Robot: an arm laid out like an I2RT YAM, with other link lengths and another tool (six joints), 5 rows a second.
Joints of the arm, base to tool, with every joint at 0 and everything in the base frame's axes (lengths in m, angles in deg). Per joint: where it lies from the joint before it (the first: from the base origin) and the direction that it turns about. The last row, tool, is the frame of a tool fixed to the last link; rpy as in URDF.
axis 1: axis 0 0 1 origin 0 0 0.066
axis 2: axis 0 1 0 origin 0.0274 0.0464 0.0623
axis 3: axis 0 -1 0 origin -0.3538 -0.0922 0
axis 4: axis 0 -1 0 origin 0.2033 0.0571 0.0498
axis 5: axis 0 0 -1 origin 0.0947 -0.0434 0.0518
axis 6: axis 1 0 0 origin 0.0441 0 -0.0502
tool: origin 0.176 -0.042 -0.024 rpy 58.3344 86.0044 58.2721
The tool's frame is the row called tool.
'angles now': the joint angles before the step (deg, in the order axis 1, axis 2, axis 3, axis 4, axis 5, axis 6). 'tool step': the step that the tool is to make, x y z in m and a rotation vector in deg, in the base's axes. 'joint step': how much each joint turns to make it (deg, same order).
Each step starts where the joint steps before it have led.
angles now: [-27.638 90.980 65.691 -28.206 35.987 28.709]
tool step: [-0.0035 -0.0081 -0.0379 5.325 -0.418 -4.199]
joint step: [-3.404 4.896 0.018 0.329 -3.559 4.092]
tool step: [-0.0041 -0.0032 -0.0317 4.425 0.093 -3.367]
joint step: [-2.346 4.128 0.068 -0.024 -2.692 3.185]
